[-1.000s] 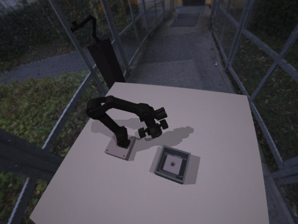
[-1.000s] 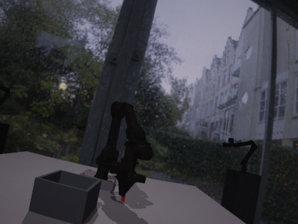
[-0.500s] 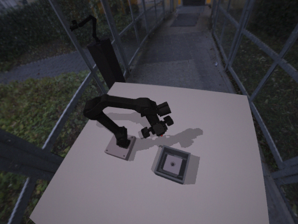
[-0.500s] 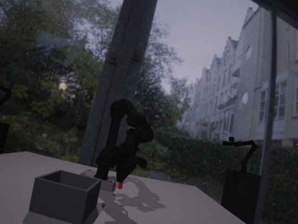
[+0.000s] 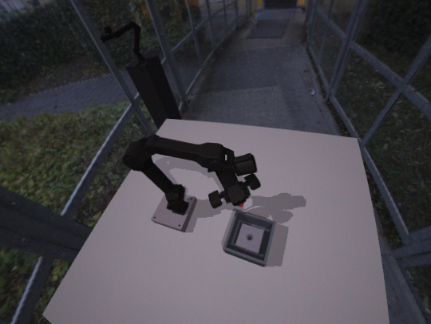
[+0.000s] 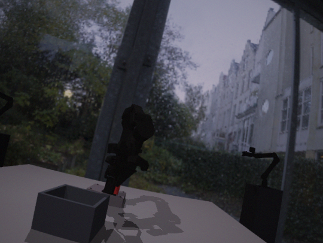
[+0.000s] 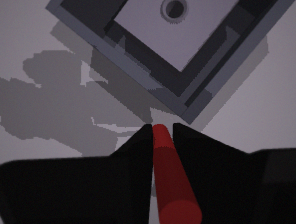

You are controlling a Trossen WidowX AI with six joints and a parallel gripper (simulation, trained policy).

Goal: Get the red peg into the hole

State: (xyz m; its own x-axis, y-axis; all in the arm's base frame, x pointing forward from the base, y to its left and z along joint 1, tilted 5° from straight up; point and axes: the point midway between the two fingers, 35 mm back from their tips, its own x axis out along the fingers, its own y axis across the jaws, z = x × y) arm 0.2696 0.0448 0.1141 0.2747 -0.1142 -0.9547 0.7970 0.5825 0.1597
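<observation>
Right now the plate is 100 mm to the right of my gripper tip, 90 mm below it and 60 mm ahead of it. The rest, counted from my gripper tip: grey box (110 mm below, 100 mm to the right, 60 mm ahead); red peg (10 mm to the left, 10 mm behind, 10 mm above).
</observation>
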